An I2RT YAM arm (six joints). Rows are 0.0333 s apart.
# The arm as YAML. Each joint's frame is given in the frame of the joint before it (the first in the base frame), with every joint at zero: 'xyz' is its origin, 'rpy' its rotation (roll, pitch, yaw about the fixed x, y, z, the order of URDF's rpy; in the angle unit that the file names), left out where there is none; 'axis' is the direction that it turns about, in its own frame. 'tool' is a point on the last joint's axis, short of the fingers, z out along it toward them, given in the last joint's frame.
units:
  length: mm
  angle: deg
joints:
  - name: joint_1
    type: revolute
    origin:
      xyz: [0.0, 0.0, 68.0]
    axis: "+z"
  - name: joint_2
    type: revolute
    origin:
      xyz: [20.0, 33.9, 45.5]
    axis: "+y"
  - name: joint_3
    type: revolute
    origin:
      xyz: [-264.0, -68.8, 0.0]
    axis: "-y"
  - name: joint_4
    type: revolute
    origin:
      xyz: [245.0, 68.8, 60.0]
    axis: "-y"
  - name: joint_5
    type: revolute
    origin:
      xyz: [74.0, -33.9, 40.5]
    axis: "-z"
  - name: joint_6
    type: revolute
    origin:
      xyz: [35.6, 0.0, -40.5]
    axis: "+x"
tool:
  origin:
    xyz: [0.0, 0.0, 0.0]
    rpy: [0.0, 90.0, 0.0]
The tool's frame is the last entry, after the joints.
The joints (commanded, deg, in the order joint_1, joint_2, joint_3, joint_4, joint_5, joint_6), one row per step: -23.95 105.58 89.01 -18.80 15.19 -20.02; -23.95 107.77 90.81 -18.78 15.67 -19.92; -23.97 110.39 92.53 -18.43 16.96 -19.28; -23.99 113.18 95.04 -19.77 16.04 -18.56; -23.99 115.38 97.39 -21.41 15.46 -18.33; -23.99 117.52 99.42 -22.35 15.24 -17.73; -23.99 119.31 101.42 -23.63 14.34 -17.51; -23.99 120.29 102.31 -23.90 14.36 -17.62; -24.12 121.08 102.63 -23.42 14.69 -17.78; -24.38 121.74 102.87 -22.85 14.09 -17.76; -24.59 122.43 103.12 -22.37 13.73 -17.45; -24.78 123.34 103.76 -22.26 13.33 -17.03; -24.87 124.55 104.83 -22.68 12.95 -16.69; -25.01 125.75 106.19 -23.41 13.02 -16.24; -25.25 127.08 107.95 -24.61 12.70 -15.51; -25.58 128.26 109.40 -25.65 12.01 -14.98; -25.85 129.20 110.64 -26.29 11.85 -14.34; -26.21 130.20 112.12 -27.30 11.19 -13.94; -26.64 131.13 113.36 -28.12 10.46 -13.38
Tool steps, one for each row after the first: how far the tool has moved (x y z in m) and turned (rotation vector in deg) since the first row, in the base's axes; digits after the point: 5 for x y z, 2 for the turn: 0.00820 -0.00396 -0.00513 -0.04 0.40 -0.45; 0.01730 -0.00901 -0.01374 -0.13 0.84 -1.87; 0.02671 -0.01277 -0.02228 1.44 1.71 -1.56; 0.03380 -0.01555 -0.02805 2.49 2.81 -1.24; 0.04074 -0.01849 -0.03447 3.38 3.40 -1.44; 0.04654 -0.02048 -0.03909 4.46 4.05 -0.88; 0.04967 -0.02189 -0.04224 4.53 4.44 -0.84; 0.05181 -0.02427 -0.04611 4.24 4.59 -1.13; 0.05347 -0.02706 -0.04939 4.55 4.29 -0.93; 0.05515 -0.02957 -0.05298 4.93 3.99 -1.05; 0.05749 -0.03219 -0.05671 5.49 3.81 -1.18; 0.06077 -0.03432 -0.06126 6.14 4.04 -1.20; 0.06371 -0.03708 -0.06453 6.60 4.33 -1.69; 0.06662 -0.04058 -0.06737 7.54 4.55 -2.17; 0.06862 -0.04432 -0.07063 8.60 4.79 -2.34; 0.07033 -0.04773 -0.07249 9.22 4.70 -2.90; 0.07179 -0.05160 -0.07410 10.09 4.79 -3.04; 0.07264 -0.05589 -0.07627 11.09 4.75 -3.31
